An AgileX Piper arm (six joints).
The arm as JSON. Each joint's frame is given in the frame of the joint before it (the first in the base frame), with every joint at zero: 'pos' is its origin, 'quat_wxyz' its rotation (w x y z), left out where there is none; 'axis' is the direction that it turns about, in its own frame. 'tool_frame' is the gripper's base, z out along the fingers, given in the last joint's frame.
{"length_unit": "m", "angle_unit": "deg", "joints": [
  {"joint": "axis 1", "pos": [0.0, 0.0, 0.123], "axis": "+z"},
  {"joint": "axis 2", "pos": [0.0, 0.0, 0.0], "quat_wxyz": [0.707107, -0.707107, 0.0, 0.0], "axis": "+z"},
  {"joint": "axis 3", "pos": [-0.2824, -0.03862, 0.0], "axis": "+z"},
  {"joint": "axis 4", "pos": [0.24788, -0.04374, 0.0], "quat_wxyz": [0.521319, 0.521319, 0.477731, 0.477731], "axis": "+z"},
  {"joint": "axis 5", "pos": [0.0, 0.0, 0.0], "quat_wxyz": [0.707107, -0.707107, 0.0, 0.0], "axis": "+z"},
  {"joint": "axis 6", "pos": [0.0, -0.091, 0.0], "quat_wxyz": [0.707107, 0.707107, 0.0, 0.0], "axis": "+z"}
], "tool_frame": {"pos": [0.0, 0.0, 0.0]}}
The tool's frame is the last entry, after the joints.
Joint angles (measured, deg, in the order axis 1, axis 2, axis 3, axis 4, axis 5, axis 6), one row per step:
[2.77 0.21 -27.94 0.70 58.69 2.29]
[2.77 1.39 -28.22 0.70 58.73 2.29]
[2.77 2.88 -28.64 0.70 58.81 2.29]
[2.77 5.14 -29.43 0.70 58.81 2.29]
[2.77 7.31 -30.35 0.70 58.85 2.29]
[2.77 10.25 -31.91 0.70 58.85 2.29]
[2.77 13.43 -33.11 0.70 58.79 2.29]
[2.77 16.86 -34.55 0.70 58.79 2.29]
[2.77 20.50 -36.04 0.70 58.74 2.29]
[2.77 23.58 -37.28 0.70 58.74 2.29]
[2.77 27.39 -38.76 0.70 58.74 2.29]
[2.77 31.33 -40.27 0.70 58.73 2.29]
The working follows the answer.
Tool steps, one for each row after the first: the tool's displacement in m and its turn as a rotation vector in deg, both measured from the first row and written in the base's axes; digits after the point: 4 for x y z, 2 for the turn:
[0.0026 0.0001 0.0013 -0.05 0.94 0.00]
[0.0058 0.0003 0.0032 -0.10 2.09 0.00]
[0.0107 0.0005 0.0069 -0.17 3.56 0.00]
[0.0153 0.0007 0.0110 -0.24 4.84 0.00]
[0.0216 0.0010 0.0180 -0.30 6.22 0.00]
[0.0297 0.0014 0.0229 -0.39 8.14 0.00]
[0.0387 0.0019 0.0284 -0.49 10.13 0.00]
[0.0489 0.0024 0.0335 -0.59 12.23 0.00]
[0.0581 0.0028 0.0371 -0.68 14.06 0.00]
[0.0699 0.0034 0.0408 -0.79 16.39 0.00]
[0.0828 0.0040 0.0436 -0.91 18.81 0.00]

Tool pose at each row, in the base's axes (x y z in m, rotation vector in deg; rounded; the steps above come from the unrounded poses):
[-0.0014 0.0009 0.2769 -0.50 116.00 4.04]
[0.0012 0.0010 0.2782 -0.49 116.94 4.01]
[0.0044 0.0012 0.2801 -0.49 118.09 3.97]
[0.0093 0.0014 0.2838 -0.49 119.56 3.92]
[0.0139 0.0016 0.2879 -0.48 120.85 3.88]
[0.0201 0.0019 0.2949 -0.48 122.23 3.83]
[0.0282 0.0023 0.2998 -0.47 124.15 3.76]
[0.0372 0.0028 0.3052 -0.46 126.14 3.69]
[0.0475 0.0033 0.3103 -0.46 128.24 3.61]
[0.0566 0.0037 0.3140 -0.45 130.08 3.55]
[0.0685 0.0043 0.3176 -0.44 132.41 3.46]
[0.0814 0.0049 0.3204 -0.43 134.83 3.36]

